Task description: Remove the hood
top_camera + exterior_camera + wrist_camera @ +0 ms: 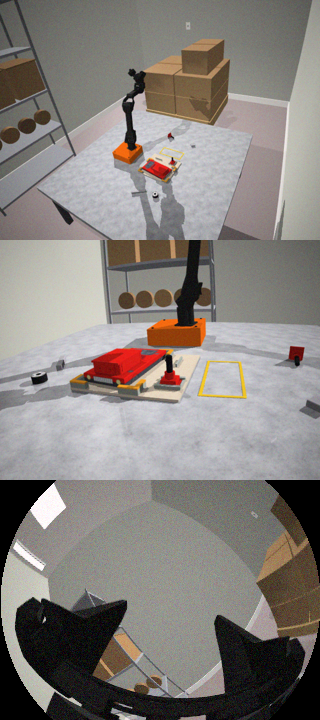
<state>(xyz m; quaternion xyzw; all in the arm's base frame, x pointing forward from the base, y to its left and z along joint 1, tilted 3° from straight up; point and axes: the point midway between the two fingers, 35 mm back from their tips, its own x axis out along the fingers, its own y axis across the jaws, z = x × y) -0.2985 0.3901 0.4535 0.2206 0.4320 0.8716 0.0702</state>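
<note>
Right now the hood is 650 mm ahead of my gripper tip, 420 mm to the right of it and 510 mm below it. The rest, counted from my gripper tip: black wheel (750 mm ahead, 600 mm to the right, 540 mm below).
</note>
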